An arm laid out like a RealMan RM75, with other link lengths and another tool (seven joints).
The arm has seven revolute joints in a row. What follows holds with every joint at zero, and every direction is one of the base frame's.
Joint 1 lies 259.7 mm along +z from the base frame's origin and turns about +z.
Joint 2 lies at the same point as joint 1 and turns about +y.
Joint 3 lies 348.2 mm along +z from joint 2 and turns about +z.
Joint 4 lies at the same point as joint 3 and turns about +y.
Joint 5 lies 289.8 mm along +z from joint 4 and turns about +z.
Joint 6 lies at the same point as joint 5 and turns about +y.
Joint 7 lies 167.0 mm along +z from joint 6 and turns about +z.
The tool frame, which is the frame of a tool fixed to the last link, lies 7.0 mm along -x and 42.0 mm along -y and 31.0 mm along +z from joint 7; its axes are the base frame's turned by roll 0.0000, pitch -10.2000 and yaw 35.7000 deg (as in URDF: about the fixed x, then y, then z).
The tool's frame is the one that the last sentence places.
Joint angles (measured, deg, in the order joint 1, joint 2, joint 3, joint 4, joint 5, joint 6, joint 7), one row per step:
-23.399, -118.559, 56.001, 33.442, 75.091, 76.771, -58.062
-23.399, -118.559, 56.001, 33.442, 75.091, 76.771, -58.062
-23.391, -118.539, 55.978, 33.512, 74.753, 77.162, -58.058
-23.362, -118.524, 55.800, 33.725, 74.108, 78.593, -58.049
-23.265, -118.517, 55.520, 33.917, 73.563, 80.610, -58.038
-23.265, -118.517, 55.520, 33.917, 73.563, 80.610, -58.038
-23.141, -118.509, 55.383, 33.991, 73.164, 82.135, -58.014
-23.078, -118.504, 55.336, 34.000, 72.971, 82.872, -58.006
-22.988, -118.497, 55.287, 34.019, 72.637, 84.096, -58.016
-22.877, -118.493, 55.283, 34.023, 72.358, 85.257, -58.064
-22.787, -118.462, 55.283, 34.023, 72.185, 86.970, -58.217
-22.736, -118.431, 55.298, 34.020, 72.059, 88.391, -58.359
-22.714, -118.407, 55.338, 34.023, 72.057, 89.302, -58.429
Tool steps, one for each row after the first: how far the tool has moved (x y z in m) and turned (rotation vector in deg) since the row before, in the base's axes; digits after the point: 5 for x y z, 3 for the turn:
0.00000, 0.00000, 0.00000, 0.000, 0.000, 0.000
0.00155, -0.00009, 0.00144, 0.147, -0.386, -0.319
0.00499, -0.00126, 0.00336, 0.197, -1.054, -1.175
0.00569, -0.00301, 0.00334, 0.019, -1.248, -1.568
0.00000, 0.00000, 0.00000, 0.000, 0.000, 0.000
0.00367, -0.00297, 0.00195, -0.074, -0.910, -1.139
0.00166, -0.00156, 0.00077, -0.065, -0.441, -0.538
0.00295, -0.00256, 0.00122, -0.130, -0.743, -0.915
0.00256, -0.00276, 0.00079, -0.210, -0.688, -0.841
0.00398, -0.00395, 0.00063, -0.509, -0.852, -1.305
0.00342, -0.00325, 0.00049, -0.455, -0.688, -1.108
0.00226, -0.00217, 0.00003, -0.348, -0.352, -0.759

